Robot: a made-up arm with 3 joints. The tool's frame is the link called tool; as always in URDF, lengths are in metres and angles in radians. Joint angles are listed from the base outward. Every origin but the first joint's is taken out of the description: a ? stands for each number. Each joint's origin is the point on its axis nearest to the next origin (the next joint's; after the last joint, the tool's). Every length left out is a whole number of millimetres.
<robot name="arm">
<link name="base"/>
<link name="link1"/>
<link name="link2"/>
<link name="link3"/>
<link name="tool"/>
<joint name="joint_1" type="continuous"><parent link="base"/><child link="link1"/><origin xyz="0 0 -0.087" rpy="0 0 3.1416"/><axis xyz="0 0 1"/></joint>
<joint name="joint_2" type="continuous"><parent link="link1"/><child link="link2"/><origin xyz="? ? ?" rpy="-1.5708 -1.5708 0"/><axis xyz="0 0 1"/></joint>
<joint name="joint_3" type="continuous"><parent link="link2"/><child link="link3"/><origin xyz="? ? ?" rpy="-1.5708 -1.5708 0"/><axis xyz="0 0 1"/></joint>
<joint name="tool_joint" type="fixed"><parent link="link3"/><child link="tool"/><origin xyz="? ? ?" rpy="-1.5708 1.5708 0"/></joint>
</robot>
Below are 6 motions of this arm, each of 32 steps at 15 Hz.
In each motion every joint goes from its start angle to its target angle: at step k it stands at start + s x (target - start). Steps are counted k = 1, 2, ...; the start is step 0. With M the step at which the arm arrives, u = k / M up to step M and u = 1 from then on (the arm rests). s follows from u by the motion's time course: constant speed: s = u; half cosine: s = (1 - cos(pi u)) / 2; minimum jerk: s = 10 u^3 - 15 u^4 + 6 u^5.
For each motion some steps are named. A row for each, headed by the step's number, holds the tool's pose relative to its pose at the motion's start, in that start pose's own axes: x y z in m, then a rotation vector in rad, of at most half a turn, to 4 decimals.
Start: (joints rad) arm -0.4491 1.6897 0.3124
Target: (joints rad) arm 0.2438 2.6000 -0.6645
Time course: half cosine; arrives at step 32
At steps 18, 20, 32:
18: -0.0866 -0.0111 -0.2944 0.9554 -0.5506 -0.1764
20: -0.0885 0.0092 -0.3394 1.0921 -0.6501 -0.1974
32: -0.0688 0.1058 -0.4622 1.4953 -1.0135 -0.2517

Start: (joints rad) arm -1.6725 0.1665 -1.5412
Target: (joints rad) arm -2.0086 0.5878 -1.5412
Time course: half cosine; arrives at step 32
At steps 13, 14, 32:
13: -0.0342 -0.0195 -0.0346 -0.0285 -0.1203 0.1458
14: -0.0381 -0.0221 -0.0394 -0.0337 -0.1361 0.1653
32: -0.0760 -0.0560 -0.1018 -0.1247 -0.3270 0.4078

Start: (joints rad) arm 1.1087 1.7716 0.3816
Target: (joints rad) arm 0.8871 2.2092 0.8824
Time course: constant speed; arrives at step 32
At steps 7, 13, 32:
7: -0.0196 0.0289 0.0035 -0.1565 -0.0919 -0.0297
13: -0.0354 0.0540 0.0019 -0.2893 -0.1698 -0.0600
32: -0.0740 0.1298 -0.0300 -0.6963 -0.4131 -0.1875

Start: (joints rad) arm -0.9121 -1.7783 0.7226
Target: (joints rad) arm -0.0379 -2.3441 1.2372
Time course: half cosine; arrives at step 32
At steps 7, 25, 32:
7: 0.0123 0.0045 0.0331 -0.1548 0.0630 0.0266
25: 0.1167 0.1203 0.1702 -1.1443 0.5789 0.1929
32: 0.1331 0.1416 0.1747 -1.2748 0.6707 0.2165

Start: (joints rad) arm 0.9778 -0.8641 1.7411
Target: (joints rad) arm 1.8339 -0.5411 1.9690
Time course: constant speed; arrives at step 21
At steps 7, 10, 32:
7: -0.0027 0.0214 -0.0280 -0.2825 -0.1707 -0.1455
10: -0.0003 0.0291 -0.0440 -0.3966 -0.2478 -0.2127
32: 0.0316 0.0412 -0.1138 -0.7732 -0.5518 -0.4809

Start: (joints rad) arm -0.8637 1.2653 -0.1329
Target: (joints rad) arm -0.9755 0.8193 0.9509
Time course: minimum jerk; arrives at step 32
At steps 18, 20, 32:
18: 0.0659 0.1210 0.0640 -0.7257 0.2811 0.0264
20: 0.0787 0.1423 0.0657 -0.8511 0.3316 0.0491
32: 0.1087 0.1923 0.0582 -1.1619 0.4570 0.1325

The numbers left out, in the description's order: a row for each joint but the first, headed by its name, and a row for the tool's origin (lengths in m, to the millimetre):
joint_2: 0.097 0.172 0
joint_3: 0.094 0.172 0
tool: 0.072 0.117 0

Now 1 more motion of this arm.
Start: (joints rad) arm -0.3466 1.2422 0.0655
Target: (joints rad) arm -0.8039 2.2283 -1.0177
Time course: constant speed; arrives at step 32
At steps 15, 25, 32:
15: -0.0752 0.0128 -0.0877 0.2835 -0.4569 0.0656
25: -0.0712 0.0081 -0.1514 0.4395 -0.7084 0.2869
32: -0.0434 0.0000 -0.1845 0.5280 -0.8271 0.5144

